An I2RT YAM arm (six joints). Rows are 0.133 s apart.
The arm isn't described. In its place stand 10 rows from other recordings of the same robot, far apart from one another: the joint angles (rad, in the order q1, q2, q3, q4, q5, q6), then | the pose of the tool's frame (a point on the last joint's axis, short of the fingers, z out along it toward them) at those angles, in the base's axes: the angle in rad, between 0 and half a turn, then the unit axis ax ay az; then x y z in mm.
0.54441, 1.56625, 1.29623, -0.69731, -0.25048, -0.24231 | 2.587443 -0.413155 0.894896 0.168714 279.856 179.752 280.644
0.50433, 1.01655, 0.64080, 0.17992, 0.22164, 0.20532 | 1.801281 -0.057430 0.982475 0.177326 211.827 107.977 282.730
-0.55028, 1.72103, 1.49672, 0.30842, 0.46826, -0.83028 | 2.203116 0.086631 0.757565 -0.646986 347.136 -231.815 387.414
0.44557, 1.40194, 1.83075, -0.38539, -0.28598, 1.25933 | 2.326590 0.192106 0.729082 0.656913 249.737 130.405 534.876
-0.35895, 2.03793, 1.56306, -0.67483, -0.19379, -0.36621 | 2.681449 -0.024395 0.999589 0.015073 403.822 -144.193 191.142
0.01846, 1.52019, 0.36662, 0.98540, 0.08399, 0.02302 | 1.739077 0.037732 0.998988 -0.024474 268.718 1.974 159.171
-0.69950, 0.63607, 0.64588, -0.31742, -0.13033, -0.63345 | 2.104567 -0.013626 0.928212 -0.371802 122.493 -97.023 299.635
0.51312, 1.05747, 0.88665, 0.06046, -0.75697, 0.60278 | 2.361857 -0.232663 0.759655 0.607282 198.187 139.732 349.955
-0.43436, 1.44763, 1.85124, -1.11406, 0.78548, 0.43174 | 2.351564 0.538729 0.753209 -0.377422 229.338 -134.144 462.225
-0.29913, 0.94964, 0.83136, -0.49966, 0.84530, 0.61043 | 2.163685 0.594671 0.731104 -0.334444 179.728 -83.297 302.301
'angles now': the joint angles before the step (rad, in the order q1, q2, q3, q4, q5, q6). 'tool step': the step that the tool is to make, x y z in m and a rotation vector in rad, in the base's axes. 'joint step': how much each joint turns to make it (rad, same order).
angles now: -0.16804 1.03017 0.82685 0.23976 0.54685 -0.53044
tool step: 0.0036 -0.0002 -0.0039 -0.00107 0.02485 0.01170
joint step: 0.00021 0.01409 -0.00005 -0.00723 -0.01162 -0.00573
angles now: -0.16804 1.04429 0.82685 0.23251 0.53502 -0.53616
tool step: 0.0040 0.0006 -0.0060 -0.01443 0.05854 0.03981
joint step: 0.00015 0.01361 0.00007 -0.02804 -0.03952 -0.02785
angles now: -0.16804 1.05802 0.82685 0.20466 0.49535 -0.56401
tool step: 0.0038 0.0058 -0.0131 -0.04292 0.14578 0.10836
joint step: 0.01397 0.00892 -0.00447 -0.08848 -0.08903 -0.08084
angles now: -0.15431 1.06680 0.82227 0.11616 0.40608 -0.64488
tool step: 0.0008 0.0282 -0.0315 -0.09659 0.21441 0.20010
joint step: 0.10364 -0.00227 -0.06253 -0.09079 -0.07108 -0.14463
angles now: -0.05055 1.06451 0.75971 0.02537 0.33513 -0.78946
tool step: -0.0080 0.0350 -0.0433 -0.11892 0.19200 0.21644
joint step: 0.14053 -0.00111 -0.11257 -0.03843 -0.03189 -0.14125
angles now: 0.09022 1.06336 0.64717 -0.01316 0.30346 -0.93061
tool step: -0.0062 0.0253 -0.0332 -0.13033 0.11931 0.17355
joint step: 0.10882 0.03336 -0.08091 0.01737 -0.00640 -0.13499
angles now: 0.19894 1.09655 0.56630 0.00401 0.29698 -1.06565
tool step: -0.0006 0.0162 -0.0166 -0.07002 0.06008 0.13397
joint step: 0.06281 0.04563 -0.02573 0.02102 -0.03215 -0.08705
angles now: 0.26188 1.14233 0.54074 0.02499 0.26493 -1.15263
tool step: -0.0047 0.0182 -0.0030 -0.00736 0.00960 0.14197
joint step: 0.07082 0.00470 -0.00868 0.01225 -0.05733 -0.04357
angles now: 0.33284 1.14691 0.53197 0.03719 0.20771 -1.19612
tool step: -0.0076 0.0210 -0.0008 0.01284 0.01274 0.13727
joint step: 0.08647 0.00082 -0.00042 -0.00333 -0.05159 -0.01418
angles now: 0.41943 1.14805 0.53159 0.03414 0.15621 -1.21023
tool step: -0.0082 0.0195 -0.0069 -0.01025 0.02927 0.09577
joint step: 0.08741 0.02234 -0.00542 -0.00277 -0.00911 -0.00150
